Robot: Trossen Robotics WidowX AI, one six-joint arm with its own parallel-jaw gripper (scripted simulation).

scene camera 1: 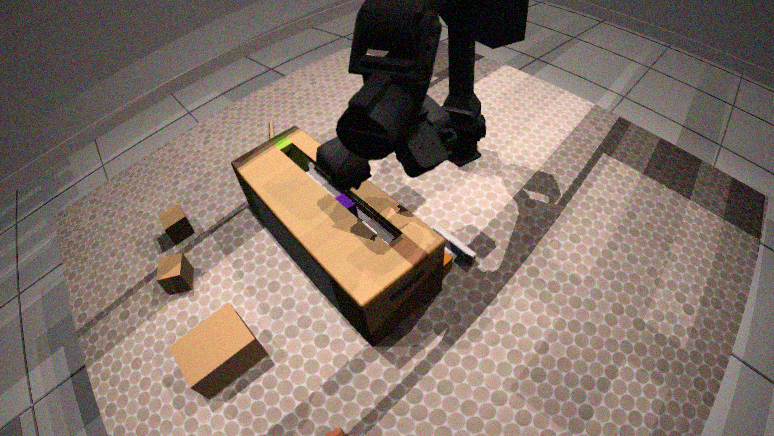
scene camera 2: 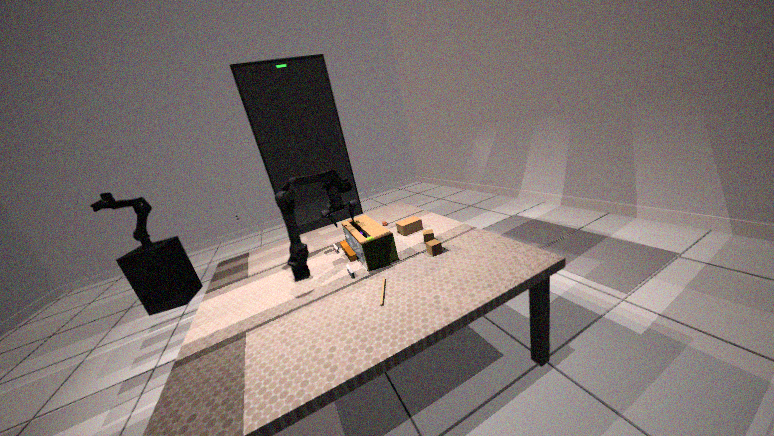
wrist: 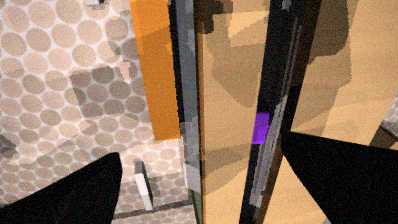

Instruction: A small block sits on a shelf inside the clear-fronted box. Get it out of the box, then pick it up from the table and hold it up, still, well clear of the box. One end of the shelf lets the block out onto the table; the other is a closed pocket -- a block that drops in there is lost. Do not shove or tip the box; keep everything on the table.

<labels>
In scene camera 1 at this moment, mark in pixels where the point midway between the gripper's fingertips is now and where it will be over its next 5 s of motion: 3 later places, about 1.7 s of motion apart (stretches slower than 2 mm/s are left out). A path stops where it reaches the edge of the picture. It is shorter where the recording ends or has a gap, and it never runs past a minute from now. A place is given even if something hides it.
My gripper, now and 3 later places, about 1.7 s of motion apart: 377, 173; 377, 202; 348, 179; 333, 167
</labels>
